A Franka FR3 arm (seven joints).
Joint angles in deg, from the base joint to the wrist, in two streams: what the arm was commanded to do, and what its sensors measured. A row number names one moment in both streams.
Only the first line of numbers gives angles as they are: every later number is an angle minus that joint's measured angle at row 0.
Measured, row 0:
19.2 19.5 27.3 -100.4 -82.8 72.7 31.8
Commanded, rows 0 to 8:
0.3 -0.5 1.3 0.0 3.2 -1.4 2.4
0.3 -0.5 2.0 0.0 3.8 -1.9 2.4
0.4 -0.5 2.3 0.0 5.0 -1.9 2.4
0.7 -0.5 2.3 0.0 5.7 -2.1 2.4
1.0 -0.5 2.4 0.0 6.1 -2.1 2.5
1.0 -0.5 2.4 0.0 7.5 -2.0 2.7
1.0 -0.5 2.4 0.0 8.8 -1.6 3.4
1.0 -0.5 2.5 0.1 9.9 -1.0 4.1
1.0 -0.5 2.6 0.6 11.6 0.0 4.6
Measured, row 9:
1.1 -0.1 2.3 0.0 7.2 -1.2 2.3
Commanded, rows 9 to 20:
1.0 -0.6 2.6 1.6 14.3 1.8 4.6
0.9 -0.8 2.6 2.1 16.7 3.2 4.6
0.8 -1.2 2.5 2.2 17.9 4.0 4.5
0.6 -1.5 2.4 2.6 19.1 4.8 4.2
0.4 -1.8 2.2 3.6 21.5 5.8 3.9
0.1 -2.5 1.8 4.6 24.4 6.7 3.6
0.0 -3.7 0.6 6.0 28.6 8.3 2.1
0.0 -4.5 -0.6 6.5 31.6 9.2 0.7
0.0 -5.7 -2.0 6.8 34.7 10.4 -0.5
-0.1 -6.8 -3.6 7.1 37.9 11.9 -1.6
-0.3 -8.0 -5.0 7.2 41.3 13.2 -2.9
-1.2 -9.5 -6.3 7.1 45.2 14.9 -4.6
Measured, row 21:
0.6 -6.0 -3.8 7.4 37.1 10.9 -0.4
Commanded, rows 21 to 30:
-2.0 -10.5 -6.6 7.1 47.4 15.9 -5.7
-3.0 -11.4 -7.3 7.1 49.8 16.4 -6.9
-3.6 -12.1 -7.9 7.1 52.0 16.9 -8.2
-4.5 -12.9 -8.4 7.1 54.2 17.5 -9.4
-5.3 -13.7 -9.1 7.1 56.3 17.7 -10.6
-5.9 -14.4 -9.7 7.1 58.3 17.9 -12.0
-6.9 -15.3 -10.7 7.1 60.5 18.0 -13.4
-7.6 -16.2 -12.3 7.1 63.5 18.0 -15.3
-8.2 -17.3 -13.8 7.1 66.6 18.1 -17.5
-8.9 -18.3 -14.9 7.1 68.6 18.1 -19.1
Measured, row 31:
-6.2 -14.8 -12.1 7.9 61.4 16.7 -13.2
